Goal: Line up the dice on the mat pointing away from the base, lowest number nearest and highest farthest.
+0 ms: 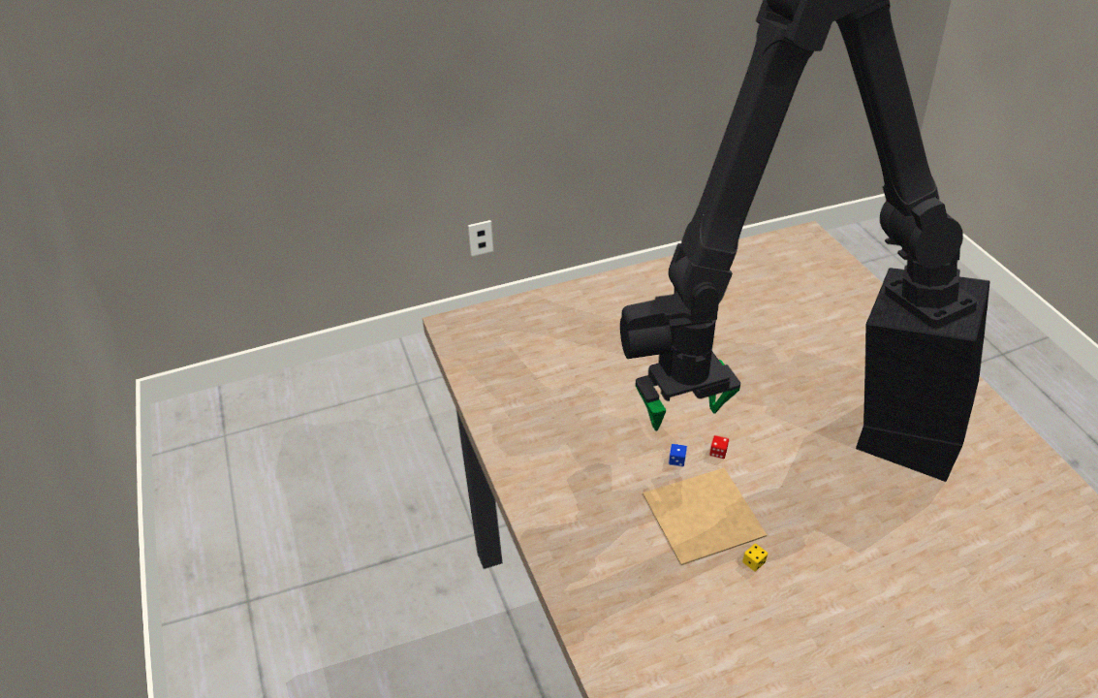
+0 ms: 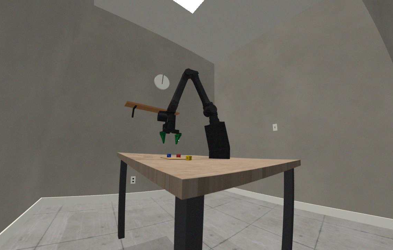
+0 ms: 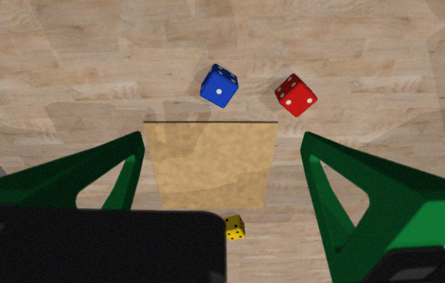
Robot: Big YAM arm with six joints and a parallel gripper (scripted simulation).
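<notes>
Right now the blue die is 9 cm below my hand. From my hand the other things lie so: red die (9 cm below, 7 cm behind, 1 cm to the left); then tan mat (11 cm to the left, 10 cm below, 2 cm ahead); then yellow die (22 cm to the left, 9 cm below, 1 cm behind).
</notes>
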